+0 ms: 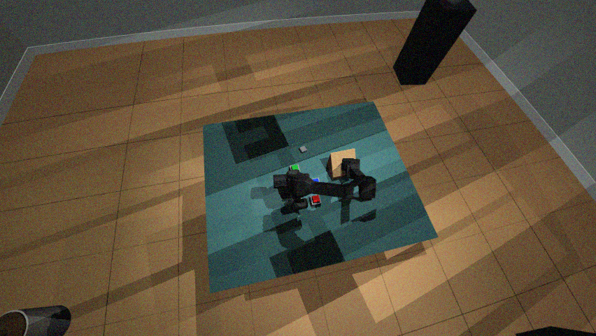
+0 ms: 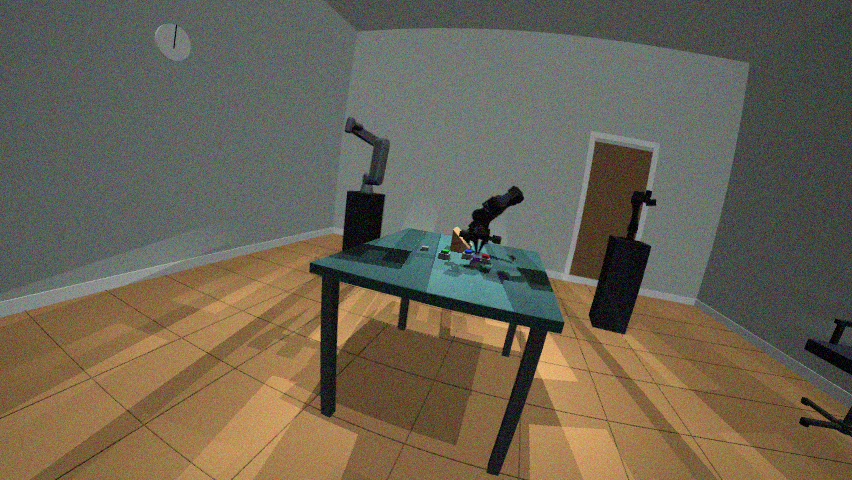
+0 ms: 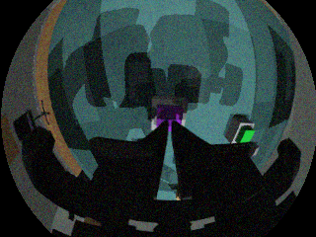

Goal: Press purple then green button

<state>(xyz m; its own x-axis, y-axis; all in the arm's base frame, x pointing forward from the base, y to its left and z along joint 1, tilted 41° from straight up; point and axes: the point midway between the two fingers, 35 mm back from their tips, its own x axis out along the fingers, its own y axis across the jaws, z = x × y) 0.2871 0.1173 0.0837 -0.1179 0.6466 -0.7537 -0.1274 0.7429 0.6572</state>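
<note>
Right now my gripper tip is 2 cm above the purple button. From my gripper tip the other things lie so: blue button: 11 cm behind, 7 cm to the right, 2 cm below; green button: 16 cm to the right, 2 cm below, 1 cm behind; red button: 10 cm behind, 2 cm to the left, 2 cm below.
</note>
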